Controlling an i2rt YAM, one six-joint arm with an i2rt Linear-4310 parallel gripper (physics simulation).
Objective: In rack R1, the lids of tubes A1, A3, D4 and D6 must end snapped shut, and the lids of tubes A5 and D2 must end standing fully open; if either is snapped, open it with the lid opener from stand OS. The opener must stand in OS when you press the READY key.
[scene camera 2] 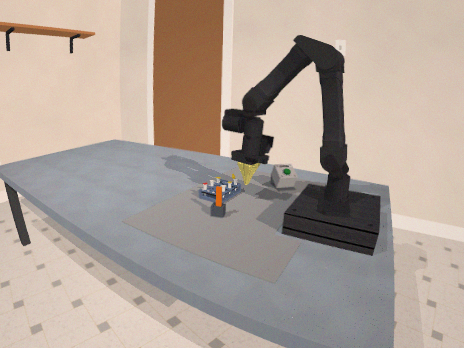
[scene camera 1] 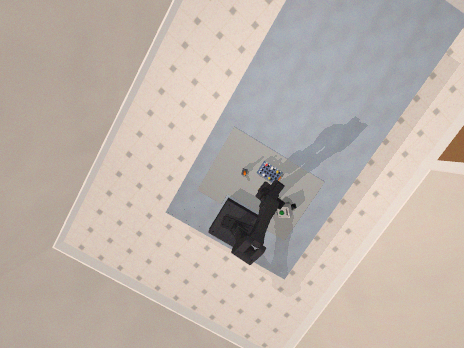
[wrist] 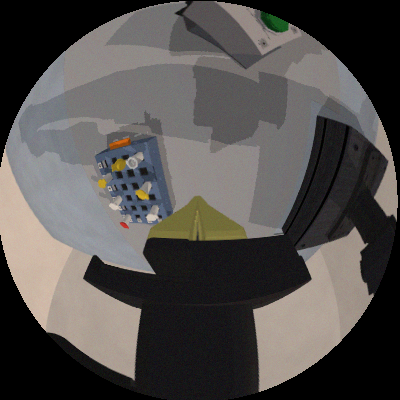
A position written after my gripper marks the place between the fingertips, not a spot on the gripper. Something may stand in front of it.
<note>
My gripper (scene camera 2: 246, 184) is shut, holding nothing. Further things: a grey box with green button (wrist: 246, 43) and a grey mat (scene camera 1: 239, 151).
My gripper is seen too in the wrist view (wrist: 197, 200). The grey mat also shows in the wrist view (wrist: 237, 137).
</note>
